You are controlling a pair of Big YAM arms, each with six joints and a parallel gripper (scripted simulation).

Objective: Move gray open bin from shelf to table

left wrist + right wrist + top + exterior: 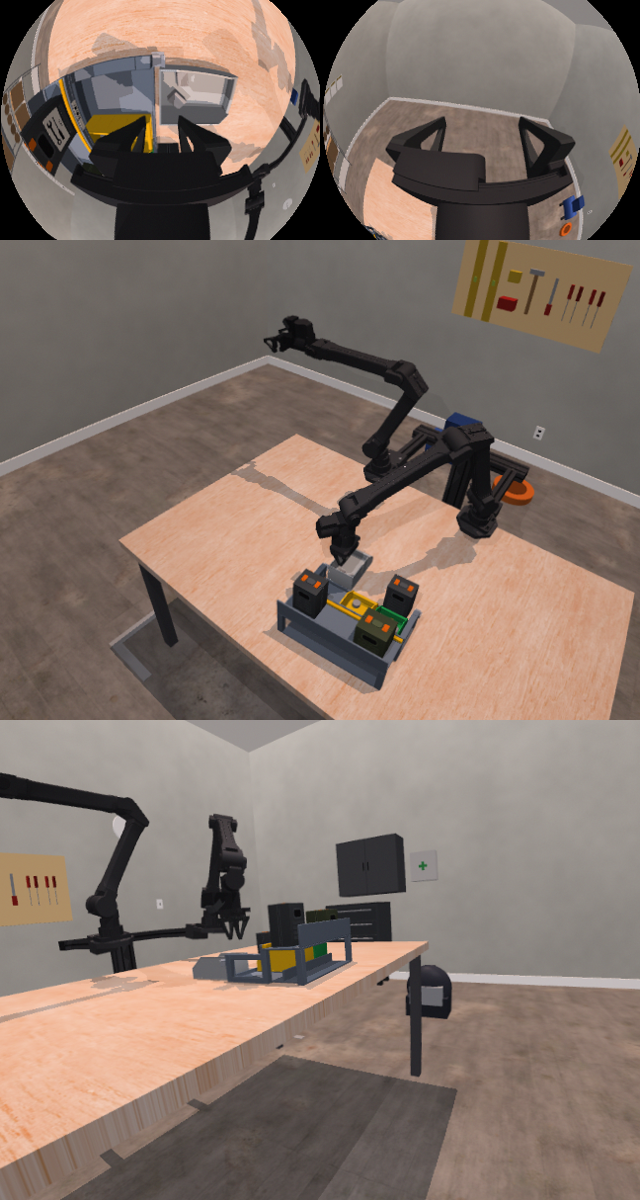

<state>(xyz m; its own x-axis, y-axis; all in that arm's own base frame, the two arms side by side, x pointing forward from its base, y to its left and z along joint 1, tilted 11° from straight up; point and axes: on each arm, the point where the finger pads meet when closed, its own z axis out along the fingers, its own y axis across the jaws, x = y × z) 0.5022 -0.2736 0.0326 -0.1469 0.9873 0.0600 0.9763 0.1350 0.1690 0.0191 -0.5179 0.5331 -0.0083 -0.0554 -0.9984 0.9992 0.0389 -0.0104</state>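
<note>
My left gripper is now 8 cm past the gray open bin, 1 cm to the left of it and 10 cm above it. From my left hand the other things lie so: yellow bin 9 cm ahead, 13 cm to the left, 9 cm below; gray shelf 12 cm ahead, 14 cm to the left, 6 cm below; green bin 8 cm ahead, 24 cm to the left, 9 cm below.
</note>
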